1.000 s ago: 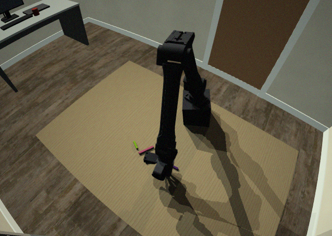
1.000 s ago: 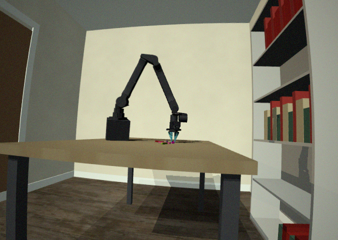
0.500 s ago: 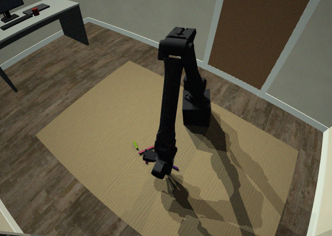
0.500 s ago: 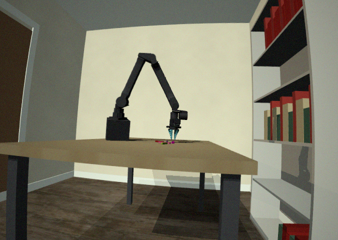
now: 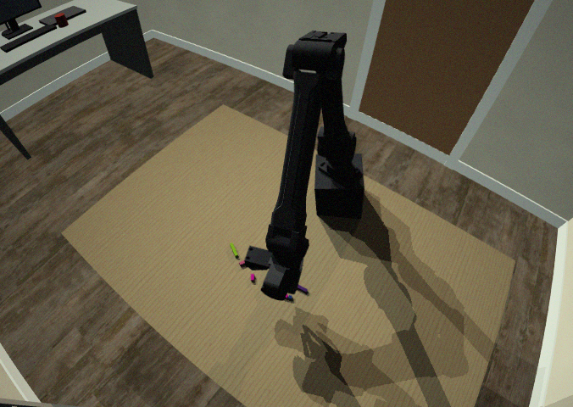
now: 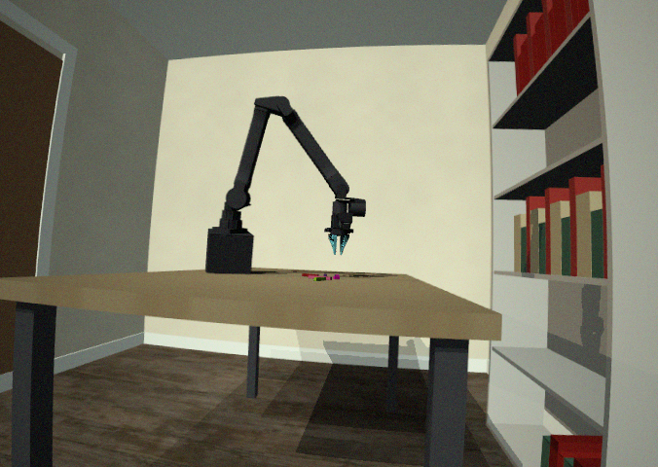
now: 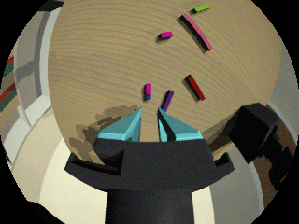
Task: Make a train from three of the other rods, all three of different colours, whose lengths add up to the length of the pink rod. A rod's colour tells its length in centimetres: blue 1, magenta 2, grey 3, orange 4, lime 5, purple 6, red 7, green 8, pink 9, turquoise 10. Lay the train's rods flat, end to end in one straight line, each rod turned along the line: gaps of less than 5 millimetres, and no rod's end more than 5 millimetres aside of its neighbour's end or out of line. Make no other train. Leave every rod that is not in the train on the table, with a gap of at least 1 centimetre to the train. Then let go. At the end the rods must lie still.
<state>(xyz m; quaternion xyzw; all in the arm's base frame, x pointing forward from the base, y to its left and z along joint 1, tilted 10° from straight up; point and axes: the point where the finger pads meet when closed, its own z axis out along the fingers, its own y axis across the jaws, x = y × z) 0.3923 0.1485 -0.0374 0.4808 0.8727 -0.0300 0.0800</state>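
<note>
Right now my hand is 5 cm past the purple rod, 1 cm to the right of it and 9 cm above it. From my hand the other things lie so: blue rod (1 cm behind, 2 cm to the left, 9 cm below); red rod (9 cm behind, 6 cm to the right, 9 cm below); pink rod (1 cm behind, 16 cm to the right, 9 cm below).
</note>
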